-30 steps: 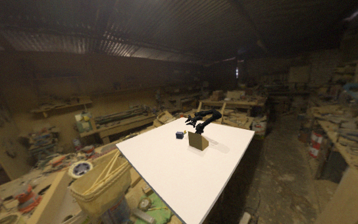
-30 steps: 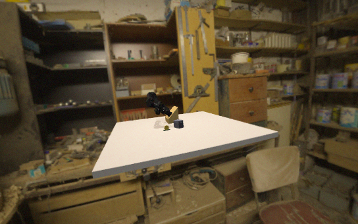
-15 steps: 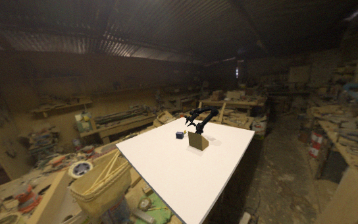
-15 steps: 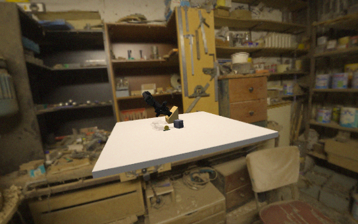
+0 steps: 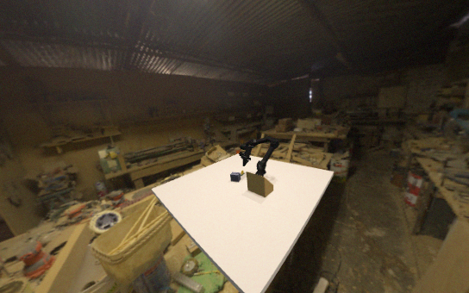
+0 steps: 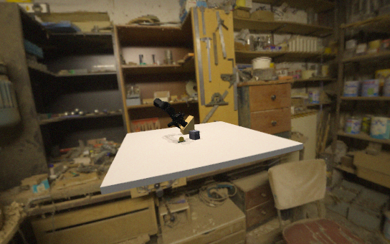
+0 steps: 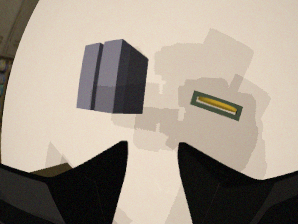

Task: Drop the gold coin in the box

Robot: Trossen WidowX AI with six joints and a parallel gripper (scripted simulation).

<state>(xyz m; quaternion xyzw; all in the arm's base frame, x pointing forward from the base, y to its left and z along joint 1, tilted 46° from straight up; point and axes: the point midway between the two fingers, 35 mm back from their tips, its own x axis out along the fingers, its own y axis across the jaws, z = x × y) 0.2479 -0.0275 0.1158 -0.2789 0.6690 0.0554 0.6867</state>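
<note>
The gold coin lies 5 cm ahead of my gripper tip, 2 cm to the right of it and 9 cm below it.
</note>
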